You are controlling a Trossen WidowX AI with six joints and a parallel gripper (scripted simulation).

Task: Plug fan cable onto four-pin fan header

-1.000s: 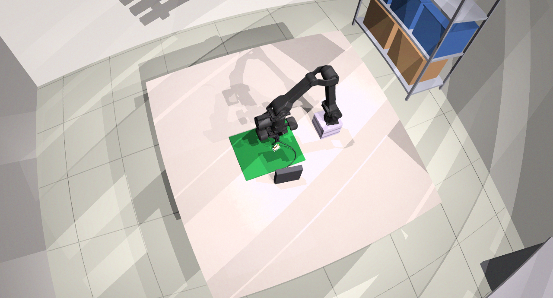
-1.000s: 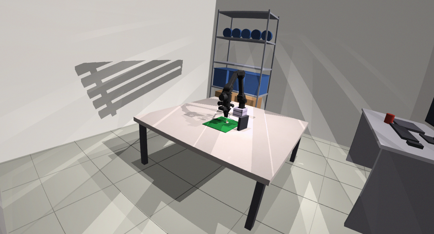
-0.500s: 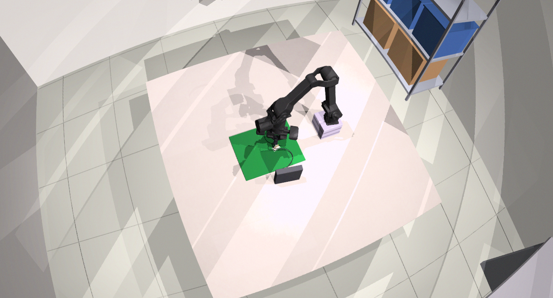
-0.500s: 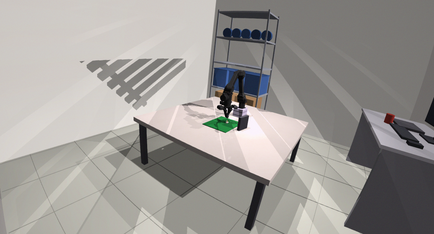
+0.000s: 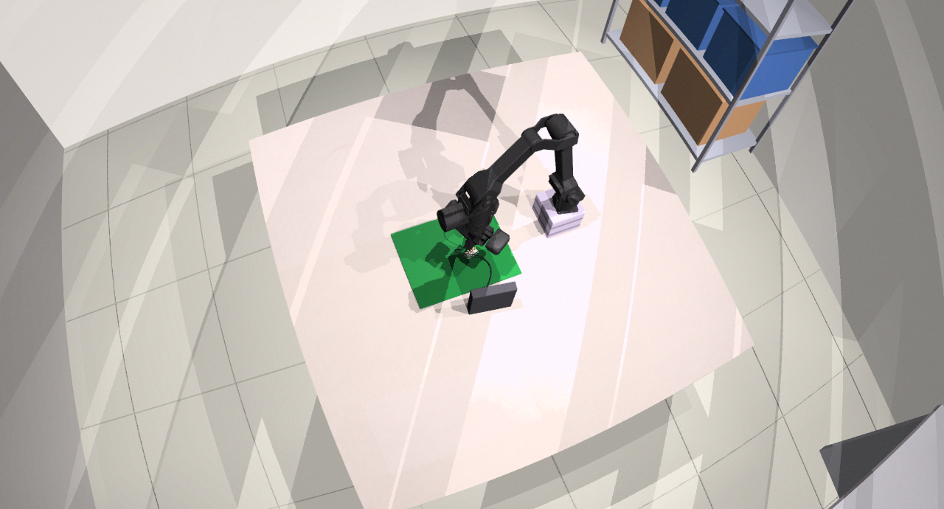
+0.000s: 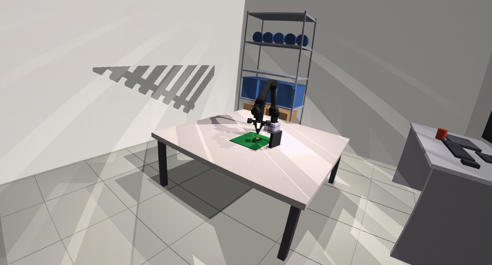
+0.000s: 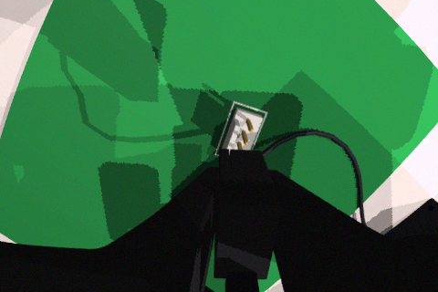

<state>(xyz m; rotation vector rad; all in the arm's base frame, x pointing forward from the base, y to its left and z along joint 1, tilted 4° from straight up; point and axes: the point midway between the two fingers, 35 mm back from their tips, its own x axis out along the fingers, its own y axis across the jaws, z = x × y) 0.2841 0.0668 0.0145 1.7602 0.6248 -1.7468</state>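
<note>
The white four-pin header lies 1 cm to the left of my gripper tip and 6 cm below it. Also, from my gripper tip: dark fan block: 2 cm behind, 16 cm to the left; then green board: 4 cm ahead, 8 cm below; then black fan plug: 1 cm ahead, 1 cm to the left, 1 cm above.
</note>
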